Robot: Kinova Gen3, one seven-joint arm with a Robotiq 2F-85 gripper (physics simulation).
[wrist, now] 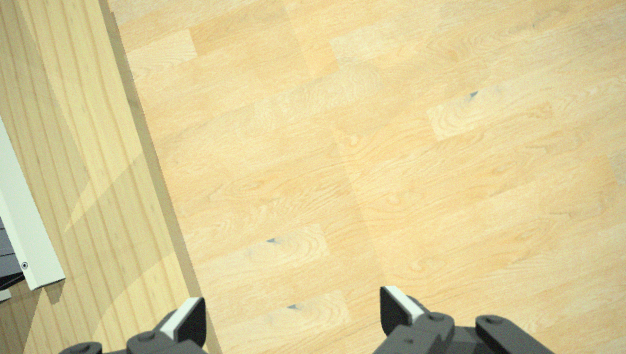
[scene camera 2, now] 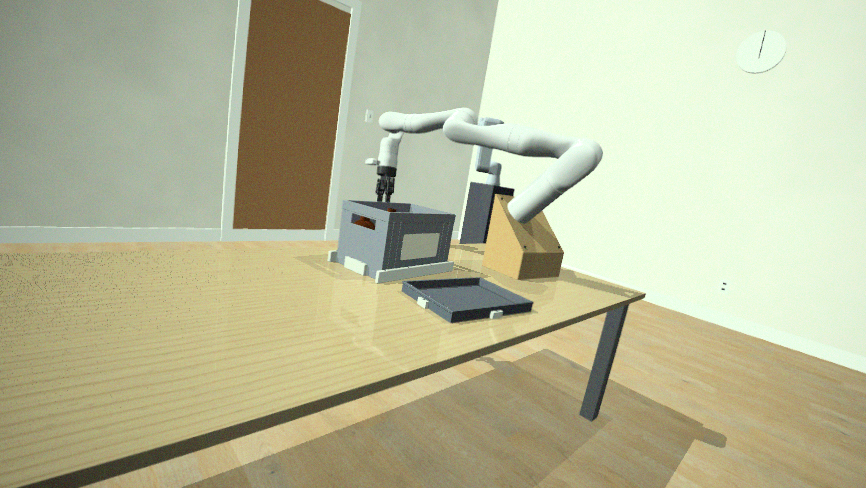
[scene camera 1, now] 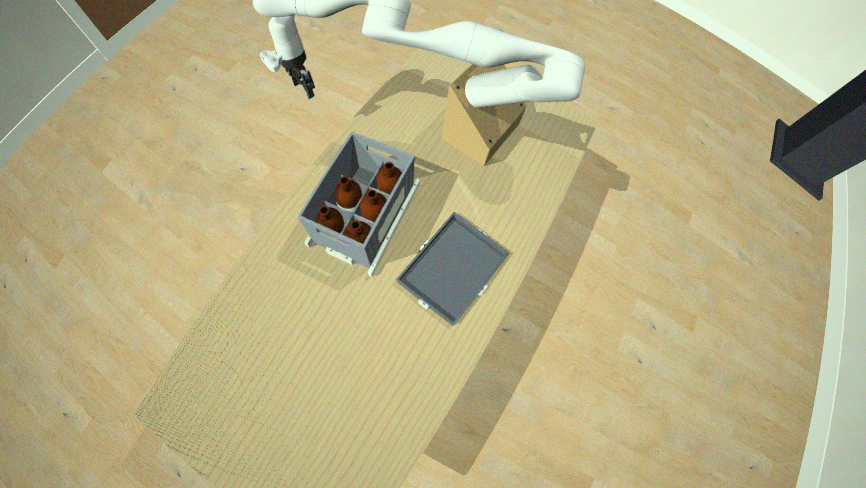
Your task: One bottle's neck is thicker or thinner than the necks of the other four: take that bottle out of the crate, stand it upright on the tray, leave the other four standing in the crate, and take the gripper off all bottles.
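Places are measured from the arm's base along level axes (x ahead, y left, z up), in millimetres.
Where they show: gripper, between the fingertips: (wrist: 294,311) (scene camera 1: 304,90); arm's base, origin of its link: (scene camera 2: 518,212) (scene camera 1: 477,91).
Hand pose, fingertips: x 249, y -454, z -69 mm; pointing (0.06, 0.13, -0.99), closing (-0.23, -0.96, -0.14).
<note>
Things, the pixels of their top centre, and the offset from my fingertips. "*": a spot on its surface instead.
- grey crate, centre of its top: (scene camera 1: 357,184) (scene camera 2: 401,207) dx +172, dy +372, dz +44 mm
- dark grey tray, a spot on its surface: (scene camera 2: 466,297) (scene camera 1: 451,262) * dx +146, dy +656, dz -126 mm
A grey crate (scene camera 1: 333,237) (scene camera 2: 363,248) (wrist: 6,246) stands on the table. In scene camera 1, brown bottles stand upright in five of its six compartments: one (scene camera 1: 388,180) at the back right, one (scene camera 1: 347,194) at the middle left, one (scene camera 1: 372,207) at the middle right, one (scene camera 1: 329,220) at the front left and one (scene camera 1: 358,230) at the front right. The back left compartment is empty. The necks look too small to compare. The dark grey tray (scene camera 1: 454,269) (scene camera 2: 466,297) is empty. My gripper (scene camera 1: 309,95) (scene camera 2: 384,198) (wrist: 294,311) is open and empty, off beyond the table's edge, apart from the crate.
White rails (scene camera 1: 395,229) (scene camera 2: 415,272) (wrist: 31,227) border the crate's base. Small white blocks hold the tray's edges. A wooden block (scene camera 1: 465,136) (scene camera 2: 504,245) carries the arm. A dark pedestal (scene camera 1: 815,142) (scene camera 2: 474,212) stands away from the table. The table edge shows in the wrist view.
</note>
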